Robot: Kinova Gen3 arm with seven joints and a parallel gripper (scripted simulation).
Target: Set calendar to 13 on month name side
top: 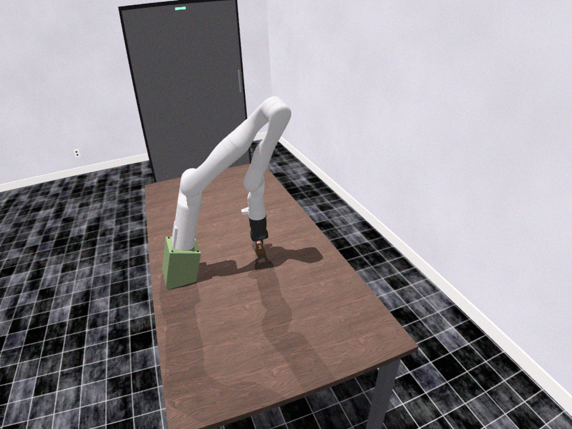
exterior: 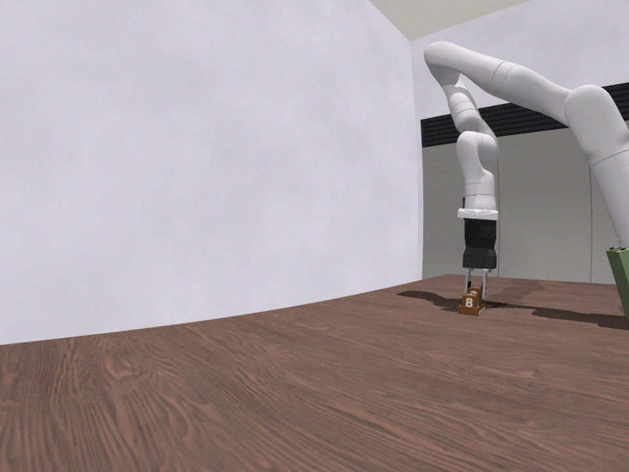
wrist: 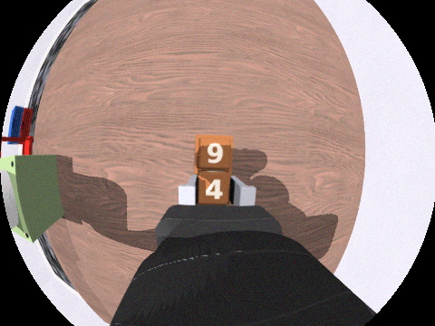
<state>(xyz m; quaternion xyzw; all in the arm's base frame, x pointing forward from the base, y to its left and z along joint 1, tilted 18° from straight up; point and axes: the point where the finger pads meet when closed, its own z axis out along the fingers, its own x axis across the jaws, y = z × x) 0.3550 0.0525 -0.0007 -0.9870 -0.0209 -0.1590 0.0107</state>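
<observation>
Now: hand 4 cm above the calendar tray and 2 cm to the right of it. Also, from my hand: brown number cube: 1 cm below.
</observation>
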